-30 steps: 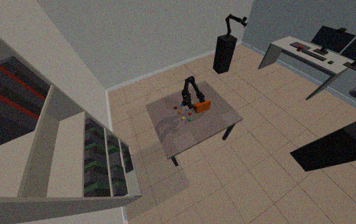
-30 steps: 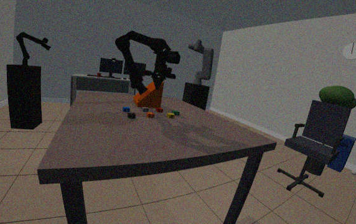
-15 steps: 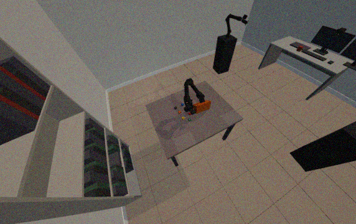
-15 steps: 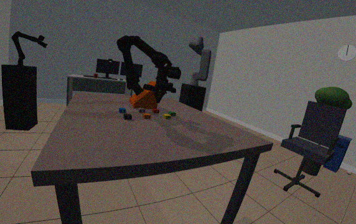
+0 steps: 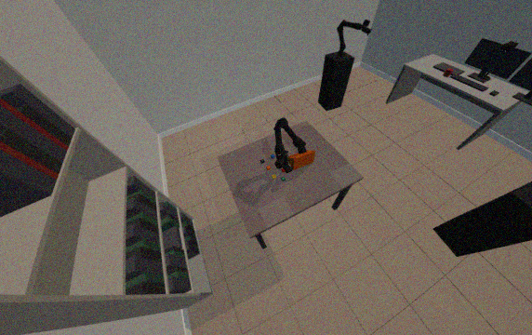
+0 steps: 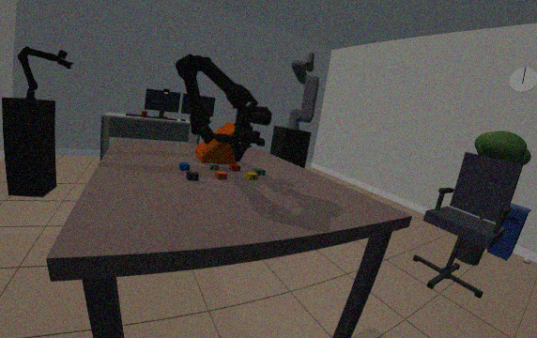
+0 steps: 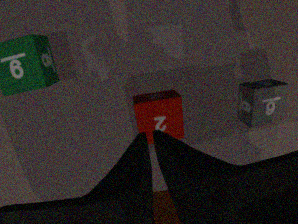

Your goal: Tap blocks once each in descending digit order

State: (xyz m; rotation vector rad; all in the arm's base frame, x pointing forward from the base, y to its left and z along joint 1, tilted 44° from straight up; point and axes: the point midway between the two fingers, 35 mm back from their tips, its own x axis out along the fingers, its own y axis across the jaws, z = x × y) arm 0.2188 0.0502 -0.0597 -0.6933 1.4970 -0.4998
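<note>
My gripper tip is now 1 cm to the left of the red block and 2 cm above it. Also, from my gripper tip: grey block 1 cm ahead, 10 cm to the right, 2 cm below; yellow block 11 cm ahead, 2 cm to the left, 2 cm below; green block 5 cm ahead, 8 cm to the left, 2 cm below.
</note>
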